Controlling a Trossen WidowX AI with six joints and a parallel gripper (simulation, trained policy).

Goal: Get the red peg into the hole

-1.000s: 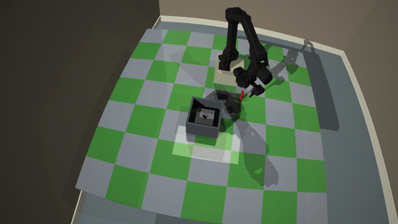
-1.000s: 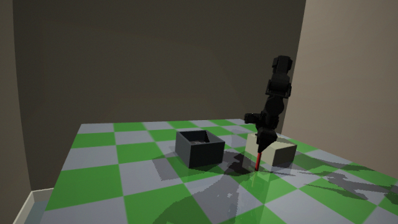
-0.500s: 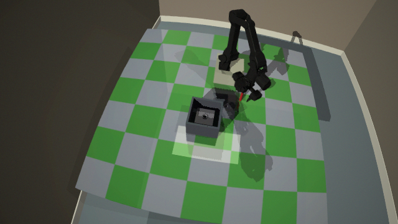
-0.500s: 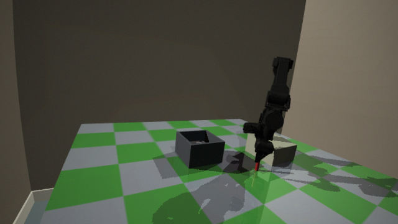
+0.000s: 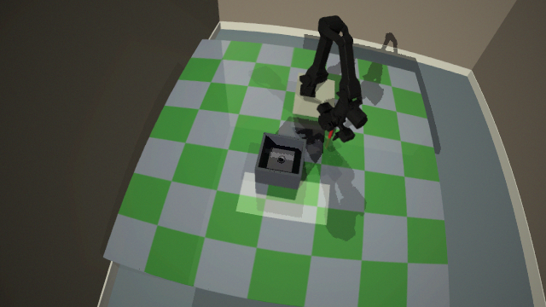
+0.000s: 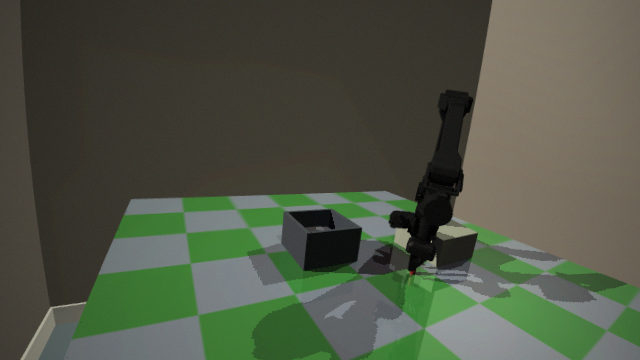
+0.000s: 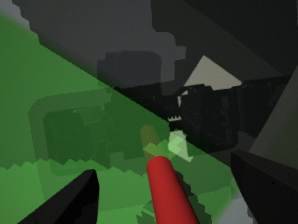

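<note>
Now: gripper tip 170 mm short of the grey plate, 180 mm to the left of it and 20 mm below it. Round my gripper tip: red peg 10 mm to the left, 20 mm above; dark box 170 mm ahead, 180 mm to the right.
</note>
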